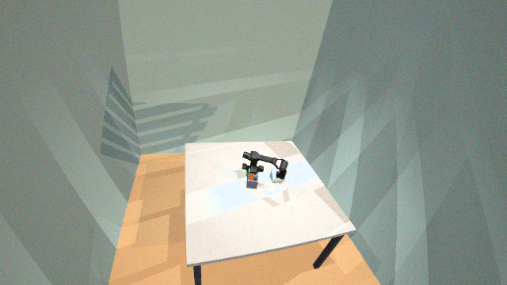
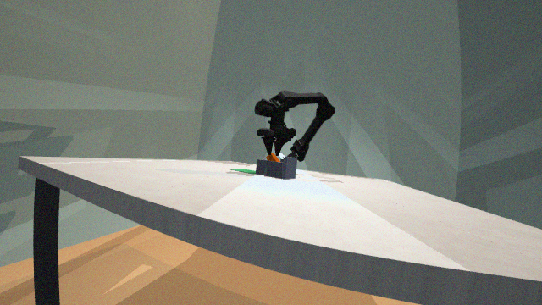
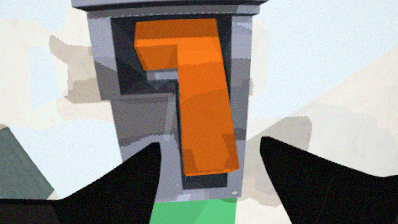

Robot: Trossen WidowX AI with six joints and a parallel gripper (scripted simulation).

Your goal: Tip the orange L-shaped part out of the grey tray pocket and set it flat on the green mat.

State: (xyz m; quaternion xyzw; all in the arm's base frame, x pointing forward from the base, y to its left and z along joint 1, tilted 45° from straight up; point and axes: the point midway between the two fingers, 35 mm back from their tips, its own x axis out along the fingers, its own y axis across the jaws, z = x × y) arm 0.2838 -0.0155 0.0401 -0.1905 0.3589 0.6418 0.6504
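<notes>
My gripper tip is now 5 cm above the orange L-shaped part, 4 cm to the right of it and 1 cm past it. Also, from my gripper tip: green mat: 14 cm to the right, 10 cm below, 5 cm behind.
</notes>
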